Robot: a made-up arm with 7 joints. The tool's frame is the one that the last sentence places.
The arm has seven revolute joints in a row. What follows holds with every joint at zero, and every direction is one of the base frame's.
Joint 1 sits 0.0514 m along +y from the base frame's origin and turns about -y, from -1.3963 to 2 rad.
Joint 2 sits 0.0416 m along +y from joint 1 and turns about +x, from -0.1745 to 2 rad.
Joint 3 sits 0.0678 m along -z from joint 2 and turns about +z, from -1.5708 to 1.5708 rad.
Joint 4 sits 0.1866 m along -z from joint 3 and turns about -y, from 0 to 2.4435 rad.
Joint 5 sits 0.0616 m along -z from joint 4 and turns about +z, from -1.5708 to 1.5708 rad.
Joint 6 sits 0.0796 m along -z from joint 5 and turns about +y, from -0.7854 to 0.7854 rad.
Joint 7 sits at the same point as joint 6 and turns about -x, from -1.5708 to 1.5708 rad.
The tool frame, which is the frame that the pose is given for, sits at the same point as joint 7; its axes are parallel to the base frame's.
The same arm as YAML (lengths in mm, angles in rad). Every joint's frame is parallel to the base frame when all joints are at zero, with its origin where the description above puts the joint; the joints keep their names.
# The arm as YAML. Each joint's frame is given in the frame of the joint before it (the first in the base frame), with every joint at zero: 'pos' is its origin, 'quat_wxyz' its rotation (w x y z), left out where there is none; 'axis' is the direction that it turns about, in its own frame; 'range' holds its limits. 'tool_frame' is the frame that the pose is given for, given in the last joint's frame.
length_unit: mm
angle_unit: rad
joints:
  - joint: joint 1
    pos: [0.0, 51.4, 0.0]
    axis: [0.0, -1.0, 0.0]
    range: [-1.3963, 2.0]
  - joint: joint 2
    pos: [0.0, 41.6, 0.0]
    axis: [1.0, 0.0, 0.0]
    range: [-0.1745, 2.0]
  - joint: joint 3
    pos: [0.0, 0.0, -67.8]
    axis: [0.0, 0.0, 1.0]
    range: [-1.5708, 1.5708]
  - joint: joint 4
    pos: [0.0, 0.0, -186.6]
    axis: [0.0, -1.0, 0.0]
    range: [0.0, 2.4435]
  - joint: joint 5
    pos: [0.0, 0.0, -61.6]
    axis: [0.0, 0.0, 1.0]
    range: [-1.5708, 1.5708]
  - joint: joint 6
    pos: [0.0, 0.0, -79.6]
    axis: [0.0, 1.0, 0.0]
    range: [-0.7854, 0.7854]
  - joint: joint 7
    pos: [0.0, 0.0, 0.0]
    axis: [-1.0, 0.0, 0.0]
    range: [-1.5708, 1.5708]
tool_frame:
  pos: [0.0, 0.0, 0.0]

